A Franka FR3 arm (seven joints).
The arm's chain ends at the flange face. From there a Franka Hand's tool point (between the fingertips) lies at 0.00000 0.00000 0.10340 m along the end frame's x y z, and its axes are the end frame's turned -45 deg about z.
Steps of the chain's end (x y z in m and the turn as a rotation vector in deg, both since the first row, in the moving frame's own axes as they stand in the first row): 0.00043, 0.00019, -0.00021, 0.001, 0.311, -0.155; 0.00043, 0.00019, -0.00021, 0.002, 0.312, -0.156; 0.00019, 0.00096, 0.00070, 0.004, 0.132, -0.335; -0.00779, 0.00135, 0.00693, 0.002, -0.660, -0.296; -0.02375, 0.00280, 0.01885, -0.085, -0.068, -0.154
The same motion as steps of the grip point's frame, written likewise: 0.00057, 0.00083, -0.00021, -0.219, 0.221, -0.155; 0.00057, 0.00083, -0.00021, -0.219, 0.222, -0.156; -0.00037, 0.00098, 0.00070, -0.091, 0.096, -0.335; -0.00730, -0.00540, 0.00692, 0.468, -0.465, -0.296; -0.01897, -0.01479, 0.01885, -0.012, -0.108, -0.154
